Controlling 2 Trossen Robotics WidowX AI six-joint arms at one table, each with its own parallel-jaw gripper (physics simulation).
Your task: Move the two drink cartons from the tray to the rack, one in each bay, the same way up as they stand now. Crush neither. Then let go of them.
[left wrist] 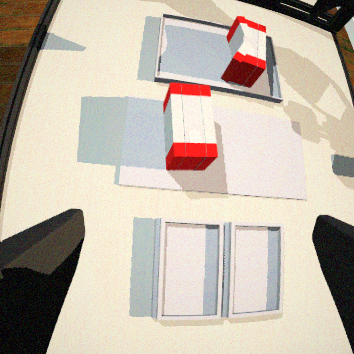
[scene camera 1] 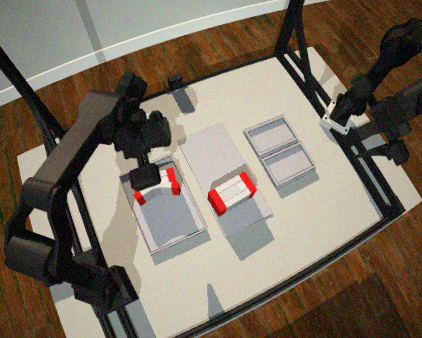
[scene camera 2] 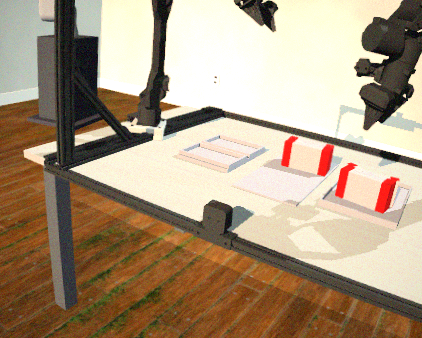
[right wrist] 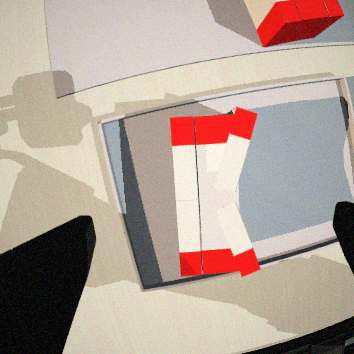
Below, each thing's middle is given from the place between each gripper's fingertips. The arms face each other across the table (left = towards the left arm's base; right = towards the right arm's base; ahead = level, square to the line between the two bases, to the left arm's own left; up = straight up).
Labels:
I see the grey mat (scene camera 1: 212,156) 17 cm behind my left hand, 14 cm to the right of it and 35 cm below it. The rest, counted from my left hand: grey tray (scene camera 1: 165,220): 21 cm behind, 34 cm to the right, 34 cm below.
The grey tray lies 180 mm below my right hand, 40 mm ahead of it and 30 mm to the right of it. Also, from my right hand: grey mat (180 mm below, 170 mm to the left, 90 mm ahead).

